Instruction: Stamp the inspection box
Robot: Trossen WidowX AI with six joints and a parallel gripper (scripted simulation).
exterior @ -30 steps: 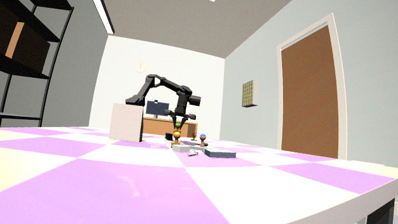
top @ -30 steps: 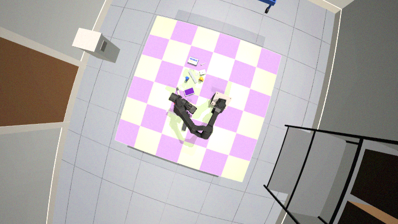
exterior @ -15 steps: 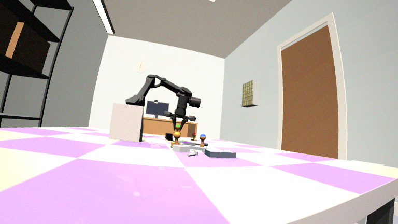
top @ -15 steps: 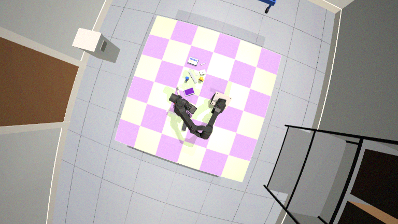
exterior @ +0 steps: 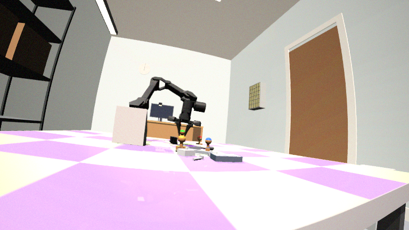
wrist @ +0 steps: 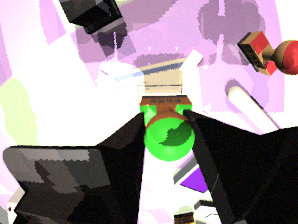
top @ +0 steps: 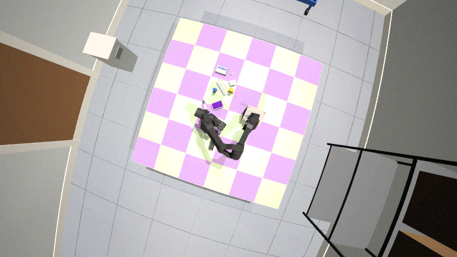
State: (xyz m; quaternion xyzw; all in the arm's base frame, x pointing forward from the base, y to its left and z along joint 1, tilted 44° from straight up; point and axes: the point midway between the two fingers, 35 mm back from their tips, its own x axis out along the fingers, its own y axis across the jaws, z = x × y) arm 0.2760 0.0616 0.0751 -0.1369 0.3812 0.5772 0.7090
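The white card is 1 cm behind my gripper tip and 6 cm below it. Round my gripper tip: red-knobbed stamp (11 cm ahead, 3 cm below); green-knobbed stamp (1 cm below); purple ink pad (2 cm ahead, 13 cm to the right, 5 cm below).
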